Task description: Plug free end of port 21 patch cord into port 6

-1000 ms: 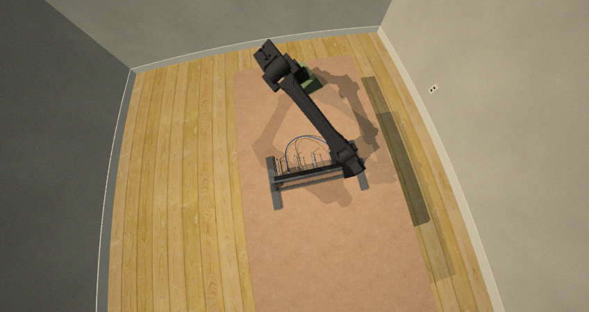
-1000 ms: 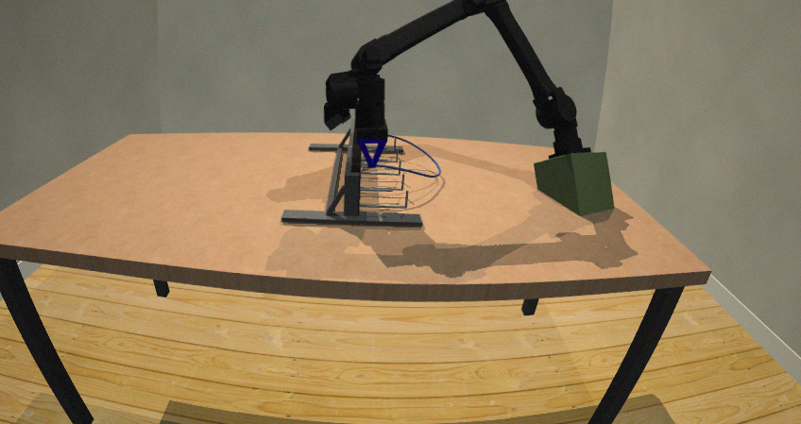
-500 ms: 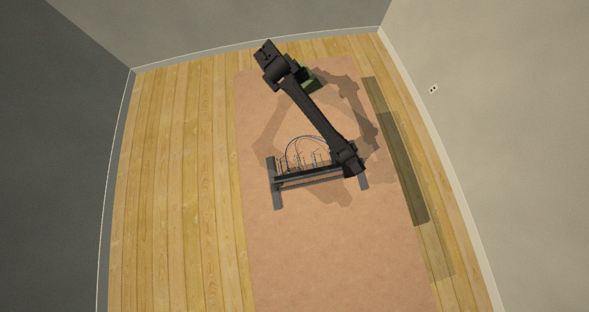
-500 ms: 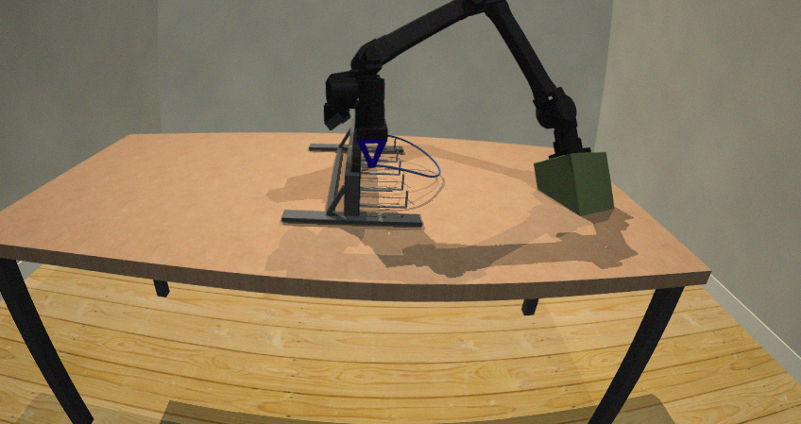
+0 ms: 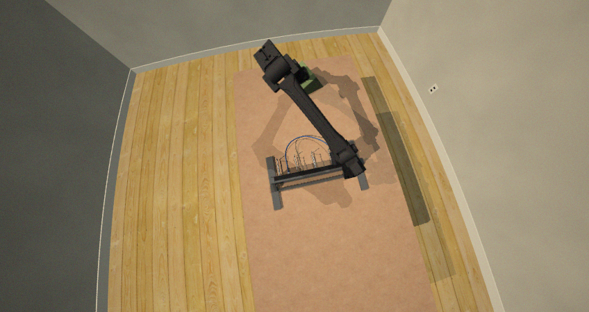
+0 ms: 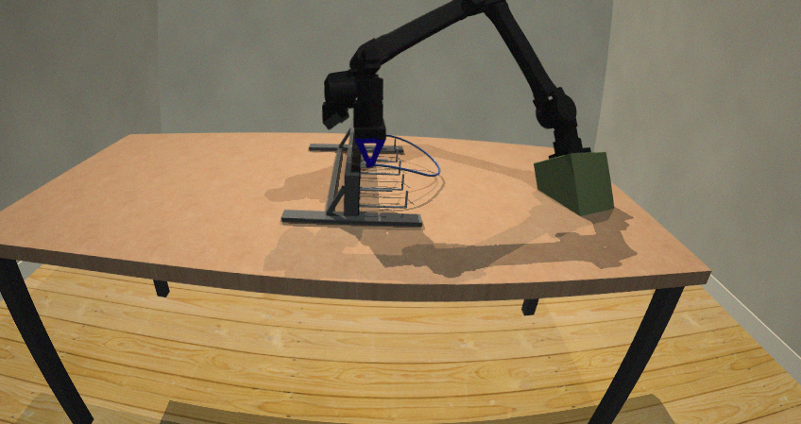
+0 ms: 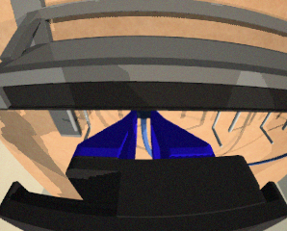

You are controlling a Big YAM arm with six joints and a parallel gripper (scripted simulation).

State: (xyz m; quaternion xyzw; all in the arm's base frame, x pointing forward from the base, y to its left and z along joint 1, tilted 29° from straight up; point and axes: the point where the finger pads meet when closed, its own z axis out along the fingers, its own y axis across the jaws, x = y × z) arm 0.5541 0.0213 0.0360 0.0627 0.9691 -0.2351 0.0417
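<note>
My hand is 20 mm short of the plug.
</note>
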